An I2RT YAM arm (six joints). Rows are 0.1 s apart.
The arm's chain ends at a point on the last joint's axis. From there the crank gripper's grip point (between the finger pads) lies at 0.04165 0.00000 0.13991 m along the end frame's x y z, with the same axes.
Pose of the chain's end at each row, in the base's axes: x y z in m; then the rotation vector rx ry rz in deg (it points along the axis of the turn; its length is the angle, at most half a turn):
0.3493 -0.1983 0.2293 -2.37 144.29 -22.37
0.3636 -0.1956 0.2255 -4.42 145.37 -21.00
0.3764 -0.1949 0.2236 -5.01 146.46 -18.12
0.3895 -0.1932 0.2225 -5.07 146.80 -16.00
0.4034 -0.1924 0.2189 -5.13 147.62 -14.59
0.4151 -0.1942 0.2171 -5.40 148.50 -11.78
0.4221 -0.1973 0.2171 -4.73 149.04 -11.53
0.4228 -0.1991 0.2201 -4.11 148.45 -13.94
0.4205 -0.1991 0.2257 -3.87 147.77 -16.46
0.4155 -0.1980 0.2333 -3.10 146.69 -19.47
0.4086 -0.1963 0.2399 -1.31 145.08 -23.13
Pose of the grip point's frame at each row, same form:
0.3927 -0.2406 0.0965 -2.37 144.29 -22.37
0.4054 -0.2352 0.0913 -4.42 145.37 -21.00
0.4166 -0.2291 0.0875 -5.01 146.46 -18.12
0.4295 -0.2234 0.0854 -5.07 146.80 -16.00
0.4417 -0.2200 0.0808 -5.13 147.62 -14.59
0.4519 -0.2165 0.0776 -5.40 148.50 -11.78
0.4575 -0.2191 0.0772 -4.73 149.04 -11.53
0.4592 -0.2254 0.0812 -4.11 148.45 -13.94
0.4578 -0.2301 0.0880 -3.87 147.77 -16.46
0.4544 -0.2347 0.0975 -3.10 146.69 -19.47
0.4495 -0.2398 0.1067 -1.31 145.08 -23.13

